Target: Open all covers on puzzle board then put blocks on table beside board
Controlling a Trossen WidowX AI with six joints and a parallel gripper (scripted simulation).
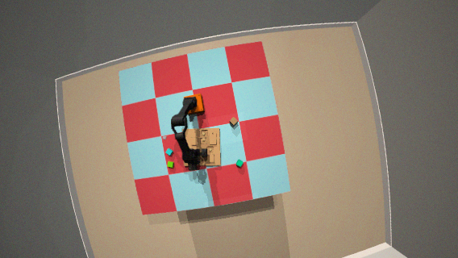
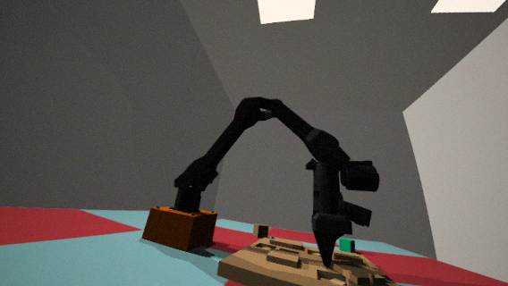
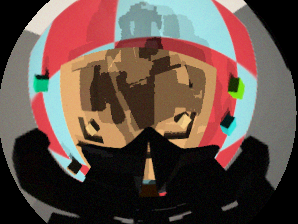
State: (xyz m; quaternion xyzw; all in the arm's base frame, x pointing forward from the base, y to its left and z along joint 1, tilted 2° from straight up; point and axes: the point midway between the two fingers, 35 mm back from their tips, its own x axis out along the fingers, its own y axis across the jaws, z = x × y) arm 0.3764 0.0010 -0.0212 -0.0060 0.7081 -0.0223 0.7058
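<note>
The tan puzzle board is 20 mm behind my gripper tip and 50 mm to the left of it. The rest, counted from my gripper tip: brown block 220 mm behind, 300 mm to the left; cyan block 10 mm behind, 230 mm to the right, 10 mm below; bright green block 100 mm ahead, 230 mm to the right, 10 mm below.
</note>
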